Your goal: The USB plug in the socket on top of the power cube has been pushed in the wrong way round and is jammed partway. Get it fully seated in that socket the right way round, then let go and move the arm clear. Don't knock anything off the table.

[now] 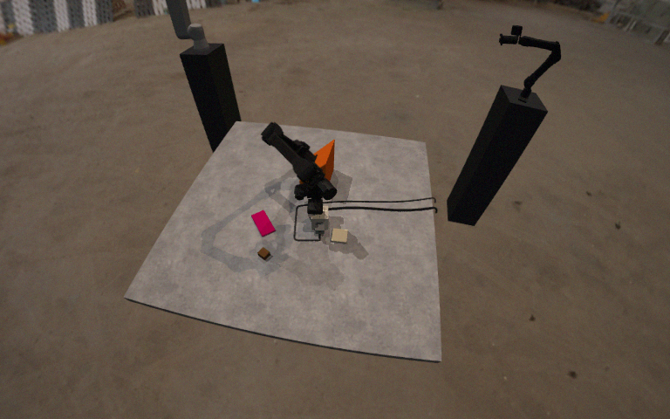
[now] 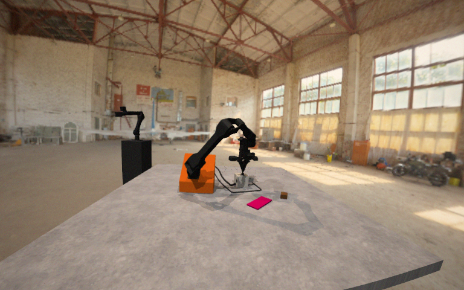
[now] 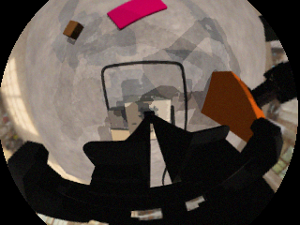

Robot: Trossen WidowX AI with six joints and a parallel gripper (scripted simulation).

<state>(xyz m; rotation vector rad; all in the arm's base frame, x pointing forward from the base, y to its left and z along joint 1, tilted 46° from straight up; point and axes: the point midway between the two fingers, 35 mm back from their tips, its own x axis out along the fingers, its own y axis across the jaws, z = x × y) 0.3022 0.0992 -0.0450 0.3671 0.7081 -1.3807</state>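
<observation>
The black USB plug is 2 cm below my gripper tip. Also, from my gripper tip: pink flat card (7 cm ahead, 24 cm to the right, 10 cm below); then cream square tile (5 cm ahead, 13 cm to the left, 10 cm below); then small brown block (23 cm ahead, 17 cm to the right, 9 cm below).
</observation>
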